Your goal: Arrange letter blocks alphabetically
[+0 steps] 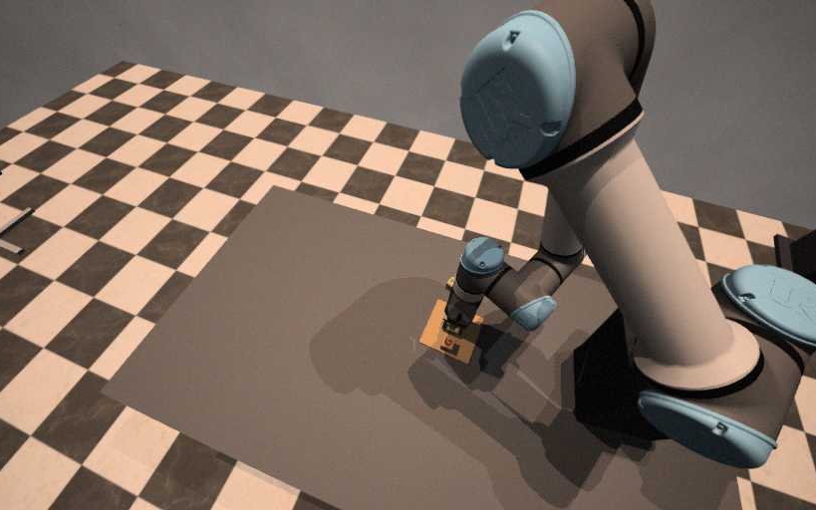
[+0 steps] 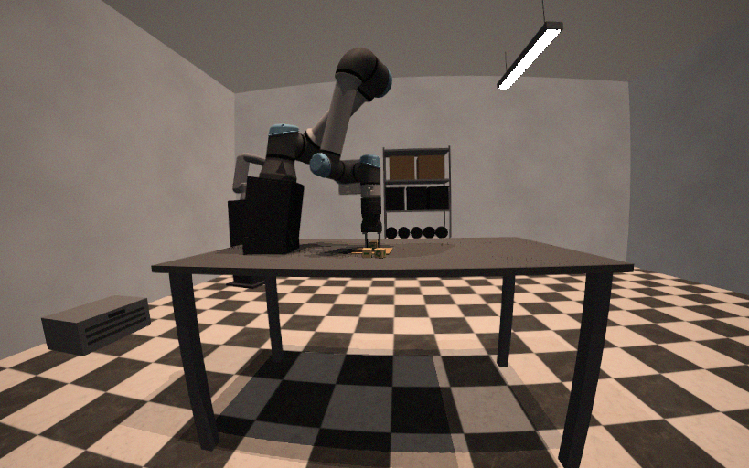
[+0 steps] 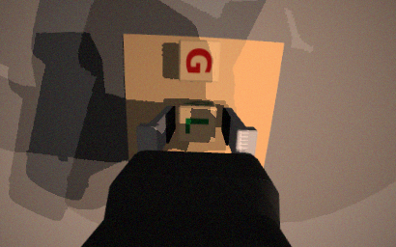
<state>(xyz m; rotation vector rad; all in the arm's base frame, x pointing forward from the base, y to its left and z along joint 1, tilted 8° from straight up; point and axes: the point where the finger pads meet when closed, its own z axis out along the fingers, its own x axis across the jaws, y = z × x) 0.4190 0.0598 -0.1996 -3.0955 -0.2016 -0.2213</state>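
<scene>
The orange mat lies 30 mm below my hand.
</scene>
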